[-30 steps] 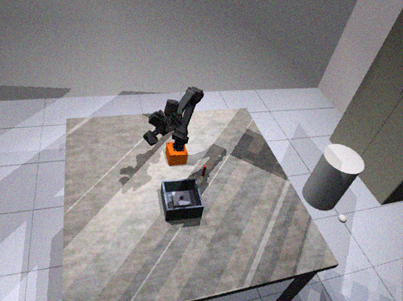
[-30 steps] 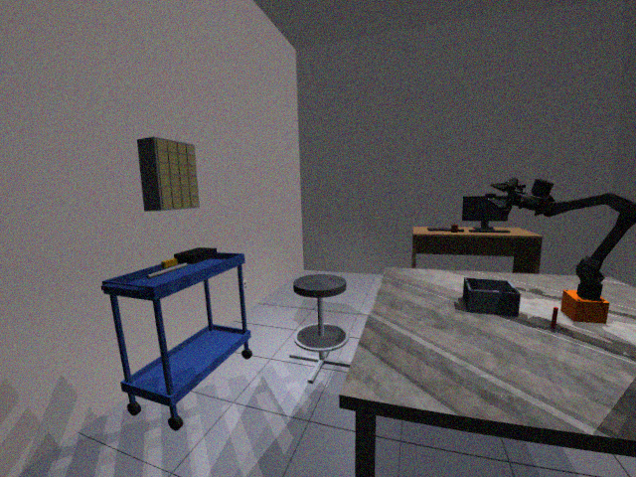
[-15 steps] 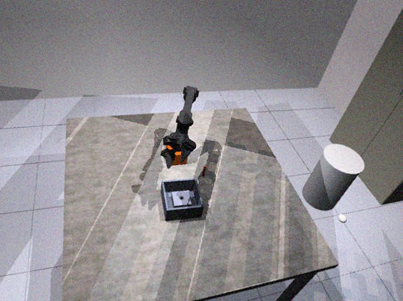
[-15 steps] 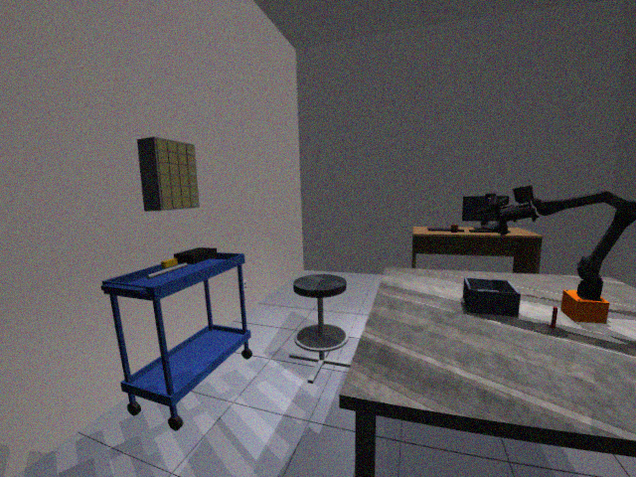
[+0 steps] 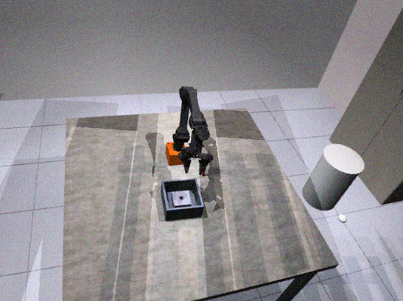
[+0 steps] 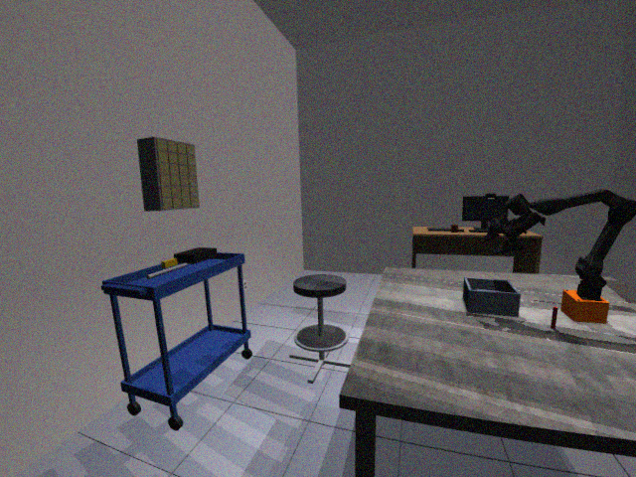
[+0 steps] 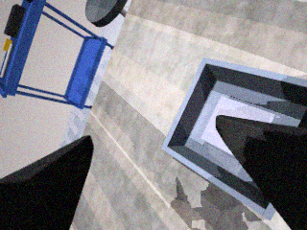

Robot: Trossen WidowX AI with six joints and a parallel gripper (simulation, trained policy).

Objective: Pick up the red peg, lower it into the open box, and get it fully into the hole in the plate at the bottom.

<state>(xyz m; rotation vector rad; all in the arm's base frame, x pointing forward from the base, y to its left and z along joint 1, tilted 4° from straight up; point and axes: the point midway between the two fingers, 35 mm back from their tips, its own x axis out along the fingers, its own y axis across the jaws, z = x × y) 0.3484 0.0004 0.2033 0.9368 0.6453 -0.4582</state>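
The red peg is 220 mm behind my gripper tip, 130 mm to the left of it and 230 mm below it. Also, from my gripper tip: pale plate: 20 mm behind, 30 mm to the right, 220 mm below; then dark grey box: 20 mm behind, 30 mm to the right, 240 mm below.
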